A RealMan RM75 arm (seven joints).
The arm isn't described. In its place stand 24 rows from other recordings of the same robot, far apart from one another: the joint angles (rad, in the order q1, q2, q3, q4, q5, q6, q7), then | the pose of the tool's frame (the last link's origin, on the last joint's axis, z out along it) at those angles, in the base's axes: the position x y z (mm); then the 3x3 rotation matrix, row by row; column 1 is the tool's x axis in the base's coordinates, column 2 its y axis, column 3 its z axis.
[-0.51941, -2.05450, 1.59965, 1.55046, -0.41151, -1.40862, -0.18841] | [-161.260 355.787 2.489], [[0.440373 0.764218 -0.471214], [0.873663 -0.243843 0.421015], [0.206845 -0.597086 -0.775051]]
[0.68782, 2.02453, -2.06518, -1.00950, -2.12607, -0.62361, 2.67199] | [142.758 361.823 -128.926], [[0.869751 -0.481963 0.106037], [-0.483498 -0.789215 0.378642], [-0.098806 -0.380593 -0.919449]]
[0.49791, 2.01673, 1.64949, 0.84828, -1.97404, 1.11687, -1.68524] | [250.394 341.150 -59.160], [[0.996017 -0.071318 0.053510], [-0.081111 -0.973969 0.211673], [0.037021 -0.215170 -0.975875]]
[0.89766, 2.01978, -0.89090, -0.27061, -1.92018, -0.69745, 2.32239] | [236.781 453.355 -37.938], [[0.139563 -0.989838 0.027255], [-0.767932 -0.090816 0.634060], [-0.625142 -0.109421 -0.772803]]
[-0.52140, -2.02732, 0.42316, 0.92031, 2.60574, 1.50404, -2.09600] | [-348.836 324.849 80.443], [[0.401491 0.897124 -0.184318], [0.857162 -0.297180 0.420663], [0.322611 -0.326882 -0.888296]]
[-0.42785, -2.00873, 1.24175, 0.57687, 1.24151, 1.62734, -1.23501] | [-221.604 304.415 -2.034], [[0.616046 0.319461 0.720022], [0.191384 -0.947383 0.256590], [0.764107 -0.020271 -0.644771]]
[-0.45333, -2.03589, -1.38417, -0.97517, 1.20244, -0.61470, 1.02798] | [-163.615 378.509 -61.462], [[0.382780 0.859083 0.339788], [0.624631 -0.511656 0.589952], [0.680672 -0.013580 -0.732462]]
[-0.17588, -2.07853, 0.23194, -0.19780, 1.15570, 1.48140, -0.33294] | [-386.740 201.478 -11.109], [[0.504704 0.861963 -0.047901], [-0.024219 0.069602 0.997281], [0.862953 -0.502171 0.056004]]
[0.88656, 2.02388, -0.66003, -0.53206, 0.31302, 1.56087, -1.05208] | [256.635 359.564 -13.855], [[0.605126 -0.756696 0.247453], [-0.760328 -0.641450 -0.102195], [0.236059 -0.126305 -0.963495]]
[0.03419, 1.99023, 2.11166, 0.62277, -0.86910, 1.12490, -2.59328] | [395.286 259.211 95.137], [[0.876901 -0.467377 -0.112265], [0.000854 -0.232045 0.972705], [-0.480670 -0.853061 -0.203081]]
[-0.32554, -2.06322, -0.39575, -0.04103, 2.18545, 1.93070, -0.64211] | [-285.296 237.784 14.690], [[0.250979 0.681425 0.687509], [-0.250312 -0.640398 0.726109], [0.935069 -0.354329 0.009842]]
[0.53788, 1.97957, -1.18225, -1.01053, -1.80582, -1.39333, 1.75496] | [189.344 369.768 24.076], [[0.897703 -0.347544 -0.270818], [-0.267949 -0.918559 0.290607], [-0.349761 -0.188313 -0.917718]]
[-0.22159, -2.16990, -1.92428, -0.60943, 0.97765, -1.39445, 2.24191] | [-252.361 290.560 -21.066], [[0.530011 0.567627 0.629990], [-0.019499 -0.734567 0.678256], [0.847767 -0.371767 -0.378260]]
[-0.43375, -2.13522, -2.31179, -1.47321, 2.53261, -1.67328, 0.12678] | [-251.121 325.976 84.058], [[0.004551 0.969128 -0.246517], [0.915883 0.094919 0.390062], [0.401419 -0.227556 -0.887176]]
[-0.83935, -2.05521, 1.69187, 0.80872, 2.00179, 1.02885, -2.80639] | [-132.816 380.454 -104.120], [[0.541476 0.835294 -0.095331], [0.837133 -0.525234 0.152767], [0.077534 -0.162524 -0.983654]]
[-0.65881, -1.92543, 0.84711, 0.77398, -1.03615, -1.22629, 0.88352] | [-255.116 419.693 70.248], [[0.481620 0.875571 0.037653], [0.722896 -0.421194 0.547738], [0.495442 -0.236582 -0.835802]]
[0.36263, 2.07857, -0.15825, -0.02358, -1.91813, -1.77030, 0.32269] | [285.097 240.966 -28.765], [[0.603520 -0.420825 -0.677252], [0.244300 -0.710937 0.659459], [-0.759000 -0.563449 -0.326258]]
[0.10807, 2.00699, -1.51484, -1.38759, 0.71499, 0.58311, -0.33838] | [289.396 349.440 50.917], [[0.576840 -0.763983 0.289111], [-0.583984 -0.138226 0.799910], [-0.571155 -0.630256 -0.525888]]
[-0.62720, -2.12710, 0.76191, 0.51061, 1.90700, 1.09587, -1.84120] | [-259.298 379.487 -43.353], [[0.413066 0.881634 0.228252], [0.687264 -0.466218 0.557053], [0.597532 -0.073230 -0.798494]]
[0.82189, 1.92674, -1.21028, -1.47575, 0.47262, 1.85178, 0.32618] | [126.846 385.703 99.807], [[0.147449 -0.834129 0.531496], [-0.951171 0.027743 0.307416], [-0.271170 -0.550872 -0.789308]]
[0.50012, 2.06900, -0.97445, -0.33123, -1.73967, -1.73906, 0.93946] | [246.468 259.974 -52.557], [[0.744748 -0.169714 -0.645405], [-0.163398 -0.984058 0.070216], [-0.647033 0.053165 -0.760607]]
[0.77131, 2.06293, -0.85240, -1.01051, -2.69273, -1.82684, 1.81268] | [219.836 353.537 32.199], [[0.879721 -0.379584 0.286370], [-0.382553 -0.922694 -0.047841], [0.282392 -0.067465 -0.956924]]
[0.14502, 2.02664, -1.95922, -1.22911, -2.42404, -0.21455, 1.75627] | [247.770 330.285 -59.992], [[0.948991 0.292618 0.117435], [0.096982 -0.625288 0.774345], [0.300018 -0.723457 -0.621771]]
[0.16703, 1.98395, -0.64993, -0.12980, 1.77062, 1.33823, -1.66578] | [407.318 215.795 9.291], [[-0.074293 -0.989571 -0.123405], [-0.459308 -0.075885 0.885030], [-0.885165 0.122433 -0.448880]]
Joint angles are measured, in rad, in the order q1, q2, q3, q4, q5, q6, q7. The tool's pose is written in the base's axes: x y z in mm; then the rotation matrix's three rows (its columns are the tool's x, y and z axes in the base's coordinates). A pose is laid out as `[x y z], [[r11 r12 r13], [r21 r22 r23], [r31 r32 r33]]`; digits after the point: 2 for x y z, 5 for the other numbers.
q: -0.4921 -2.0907 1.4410 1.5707 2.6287 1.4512 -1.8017
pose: [-162.81 353.17 16.56], [[0.89064 -0.26248 -0.37130], [-0.09917 -0.90904 0.40474], [-0.44376 -0.32366 -0.83566]]
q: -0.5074 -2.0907 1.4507 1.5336 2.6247 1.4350 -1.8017
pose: [-163.46 355.81 10.12], [[0.89091 -0.25954 -0.37271], [-0.10255 -0.91440 0.39162], [-0.44245 -0.31067 -0.84126]]
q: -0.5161 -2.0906 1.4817 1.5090 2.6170 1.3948 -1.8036
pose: [-160.06 358.25 1.45], [[0.89005 -0.27835 -0.36102], [-0.12435 -0.91016 0.39515], [-0.43858 -0.30681 -0.84470]]
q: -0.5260 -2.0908 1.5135 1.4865 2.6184 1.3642 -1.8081
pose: [-157.46 359.76 -6.83], [[0.88472 -0.29643 -0.35973], [-0.14354 -0.90749 0.39478], [-0.44348 -0.29763 -0.84542]]
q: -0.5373 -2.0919 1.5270 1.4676 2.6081 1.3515 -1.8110
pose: [-154.70 360.46 -12.54], [[0.88661 -0.29958 -0.35238], [-0.15383 -0.90950 0.38619], [-0.43618 -0.28819 -0.85246]]
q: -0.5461 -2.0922 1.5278 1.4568 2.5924 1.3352 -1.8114
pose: [-151.08 362.58 -14.72], [[0.89319 -0.30084 -0.33422], [-0.15977 -0.90707 0.38948], [-0.42033 -0.29448 -0.85826]]
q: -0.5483 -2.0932 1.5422 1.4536 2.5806 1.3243 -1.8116
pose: [-147.81 361.73 -18.80], [[0.89487 -0.30857 -0.32248], [-0.17350 -0.90619 0.38563], [-0.41122 -0.28914 -0.86446]]
